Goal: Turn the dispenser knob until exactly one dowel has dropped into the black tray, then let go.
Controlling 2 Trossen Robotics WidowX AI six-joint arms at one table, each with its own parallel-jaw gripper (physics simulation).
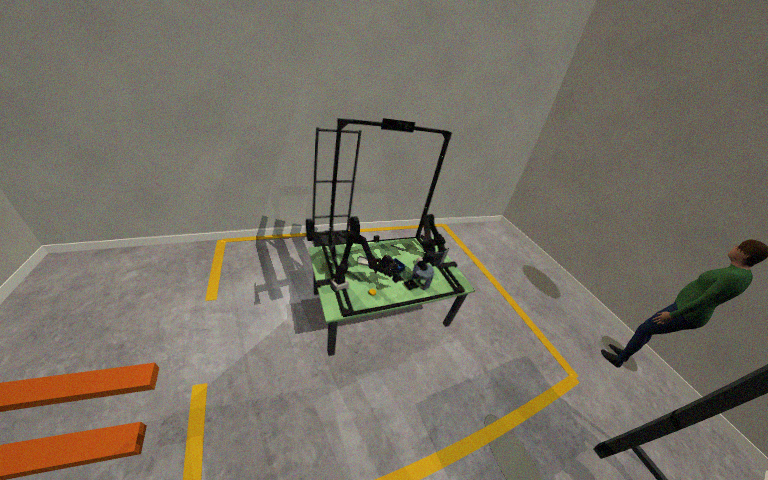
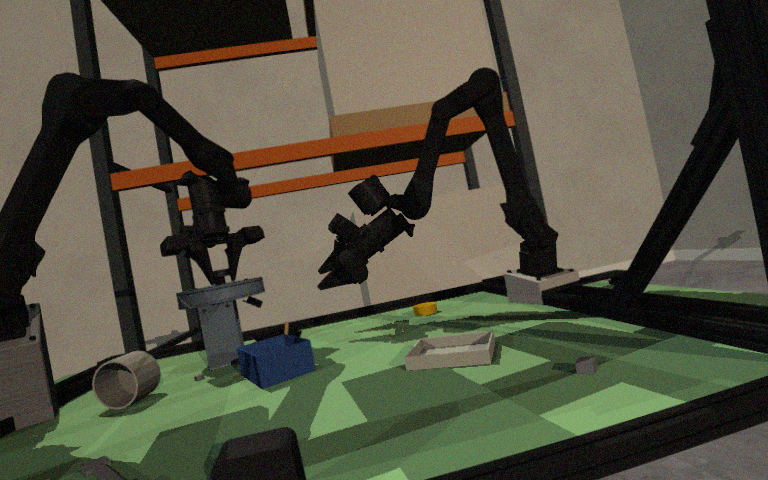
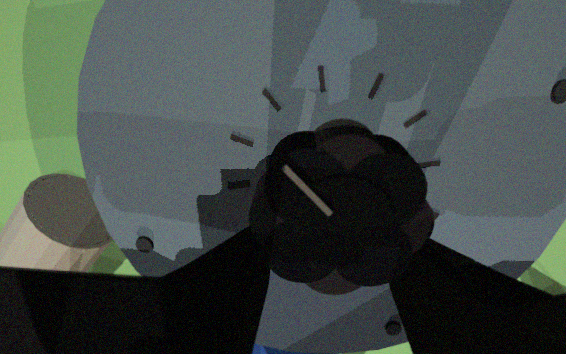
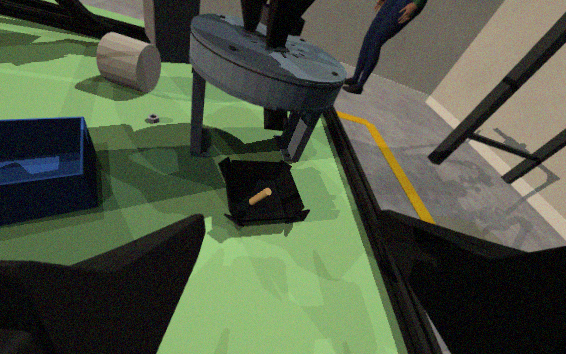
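Seen in the pictures: left gripper, fingertip midpoint: (image 2: 223,282) (image 4: 259,38); right gripper, fingertip midpoint: (image 1: 401,276) (image 2: 319,280) (image 4: 293,220); left arm's base at its link origin: (image 1: 442,250); right arm's base at its link origin: (image 1: 339,281) (image 2: 539,271).
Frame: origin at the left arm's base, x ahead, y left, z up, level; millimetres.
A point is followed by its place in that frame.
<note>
The grey round dispenser (image 4: 264,81) {x 400, y -30, z -10 mm} (image 2: 220,292) {x 313, y -59, z -13 mm} (image 1: 424,272) {x 361, y 37, z 0 mm} stands on legs near the table's edge. My left gripper (image 3: 327,234) {x 336, y -1, z 2 mm} (image 2: 222,276) {x 336, y -1, z 2 mm} (image 1: 431,261) {x 336, y -1, z 2 mm} comes down on its top and is shut on the black lobed knob (image 3: 348,211) {x 336, y 22, z 29 mm}, whose pale pointer line aims up and to the left. The black tray (image 4: 281,207) {x 442, y 10, z -143 mm} (image 1: 411,285) {x 408, y -8, z -143 mm} lies on the green table in front of the dispenser. One tan dowel (image 4: 260,196) {x 438, y -27, z -110 mm} lies inside it. My right gripper (image 2: 334,276) (image 1: 396,268) {x 506, y -69, z -29 mm} (image 4: 293,220) {x 506, y -69, z -29 mm} is open and empty, hanging above the table and facing the tray.
A blue bin (image 2: 274,359) {x 314, y -267, z -112 mm}, a beige shallow tray (image 2: 449,352) {x 494, y -420, z -144 mm}, a yellow disc (image 2: 425,309) {x 678, y -182, z -133 mm} (image 1: 373,291) {x 690, y -160, z -126 mm} and a small grey block (image 2: 587,365) {x 485, y -611, z -137 mm} lie on the table. A pale cylinder (image 4: 130,64) {x 185, y -98, z -95 mm} and a nut (image 4: 152,119) {x 253, y -87, z -140 mm} lie beyond the dispenser. A black rail (image 4: 359,197) {x 472, y 130, z -139 mm} lines the table's edge.
</note>
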